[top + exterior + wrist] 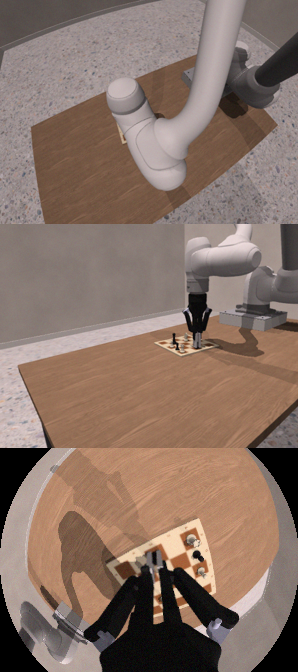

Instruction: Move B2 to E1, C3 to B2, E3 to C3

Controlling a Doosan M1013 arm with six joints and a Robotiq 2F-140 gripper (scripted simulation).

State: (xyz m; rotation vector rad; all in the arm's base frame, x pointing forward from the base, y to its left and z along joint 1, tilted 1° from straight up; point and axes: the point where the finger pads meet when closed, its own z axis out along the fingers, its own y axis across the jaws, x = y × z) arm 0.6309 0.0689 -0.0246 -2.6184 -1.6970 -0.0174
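Right now my hand is 10 mm past the chessboard, 80 mm to the left of it and 40 mm above it. Also, from my hand: tall black piece (30 mm ahead, 120 mm to the right, 10 mm below).
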